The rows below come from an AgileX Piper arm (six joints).
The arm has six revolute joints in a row. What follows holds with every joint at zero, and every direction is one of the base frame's. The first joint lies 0.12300 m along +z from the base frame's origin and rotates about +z. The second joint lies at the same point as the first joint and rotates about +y. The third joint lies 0.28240 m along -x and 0.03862 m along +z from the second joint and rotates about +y. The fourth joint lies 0.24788 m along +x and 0.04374 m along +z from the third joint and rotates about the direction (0.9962, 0, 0.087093). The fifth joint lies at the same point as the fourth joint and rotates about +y. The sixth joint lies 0.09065 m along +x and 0.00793 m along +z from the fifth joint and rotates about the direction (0.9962, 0, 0.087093). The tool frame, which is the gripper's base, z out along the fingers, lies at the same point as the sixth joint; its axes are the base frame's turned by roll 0.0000, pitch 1.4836 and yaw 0.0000 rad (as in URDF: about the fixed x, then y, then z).
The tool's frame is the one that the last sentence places.
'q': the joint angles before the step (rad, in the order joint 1, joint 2, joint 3, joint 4, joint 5, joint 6). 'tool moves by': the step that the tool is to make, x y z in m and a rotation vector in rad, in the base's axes. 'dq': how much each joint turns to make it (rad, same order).
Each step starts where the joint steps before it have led.
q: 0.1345 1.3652 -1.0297 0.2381 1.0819 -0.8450
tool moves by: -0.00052 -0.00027 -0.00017 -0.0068 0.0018 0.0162
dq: 0.0000 -0.0001 0.0000 -0.0034 0.0060 -0.0148
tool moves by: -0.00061 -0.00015 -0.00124 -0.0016 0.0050 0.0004
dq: 0.0000 0.0000 0.0044 -0.0010 0.0007 0.0000
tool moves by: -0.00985 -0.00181 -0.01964 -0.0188 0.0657 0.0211
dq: 0.0000 0.0001 0.0739 -0.0058 -0.0022 -0.0208
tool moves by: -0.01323 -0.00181 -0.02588 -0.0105 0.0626 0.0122
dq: 0.0001 0.0000 0.1041 0.0044 -0.0371 -0.0223
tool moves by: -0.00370 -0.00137 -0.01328 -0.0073 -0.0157 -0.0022
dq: -0.0001 -0.0001 0.0566 -0.0009 -0.0706 -0.0123
